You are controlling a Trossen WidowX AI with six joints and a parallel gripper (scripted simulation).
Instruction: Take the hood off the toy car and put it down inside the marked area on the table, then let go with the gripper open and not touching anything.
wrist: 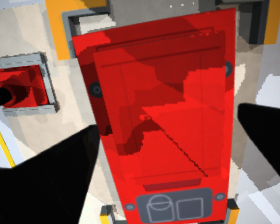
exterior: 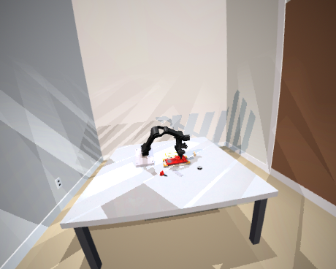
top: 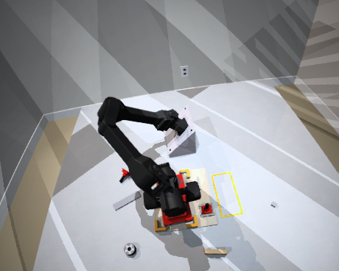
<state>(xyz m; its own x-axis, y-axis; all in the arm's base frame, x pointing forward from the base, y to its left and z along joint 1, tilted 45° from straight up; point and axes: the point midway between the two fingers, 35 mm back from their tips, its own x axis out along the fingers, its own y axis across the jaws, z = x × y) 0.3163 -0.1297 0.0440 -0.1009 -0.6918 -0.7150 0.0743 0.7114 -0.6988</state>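
The red hood is 10 mm below my gripper tip. Round my gripper tip: wooden block 190 mm ahead, 90 mm to the left, 30 mm below; then grey strip 190 mm to the right, 90 mm behind, 40 mm below.
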